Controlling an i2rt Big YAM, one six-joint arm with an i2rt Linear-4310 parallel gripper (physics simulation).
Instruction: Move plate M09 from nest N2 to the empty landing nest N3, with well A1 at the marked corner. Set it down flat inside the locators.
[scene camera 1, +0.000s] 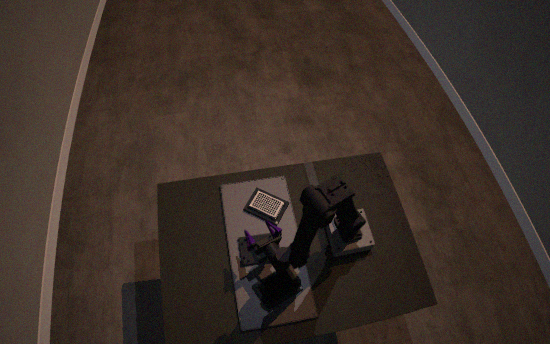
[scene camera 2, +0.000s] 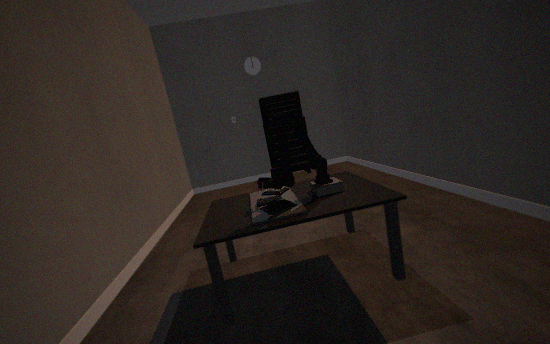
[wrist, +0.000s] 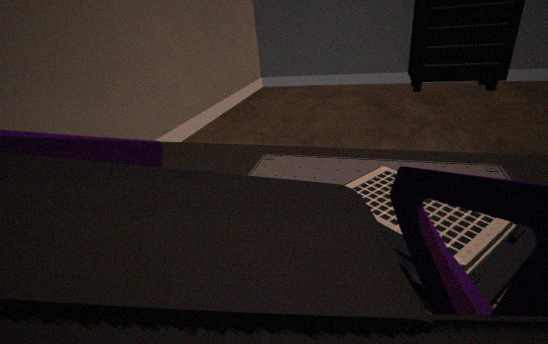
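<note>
A pale plate with a grid of wells (scene camera 1: 267, 204) (wrist: 465, 225) sits in a dark nest at the back of the grey board (scene camera 1: 235, 200) (wrist: 300, 167). A middle dark nest (scene camera 1: 245, 257) shows partly beneath the gripper, with no plate visible on its uncovered part. A third, very dark plate-like shape (scene camera 1: 277, 291) lies in shadow at the front of the board. Labels and the marked corner are unreadable, so I cannot tell which is M09, N2 or N3. My gripper (scene camera 1: 259, 230) (wrist: 283, 170) is open and empty, its purple fingers above the board, just in front of the pale plate.
The arm (scene camera 1: 307, 227) reaches across from its pale base block (scene camera 1: 367, 235) (scene camera 2: 327, 188) on the right of the dark table (scene camera 1: 190, 225) (scene camera 2: 225, 225). A black shelf-like unit (scene camera 2: 280, 120) (wrist: 465, 40) stands behind the table. Shadows cover the board's front part.
</note>
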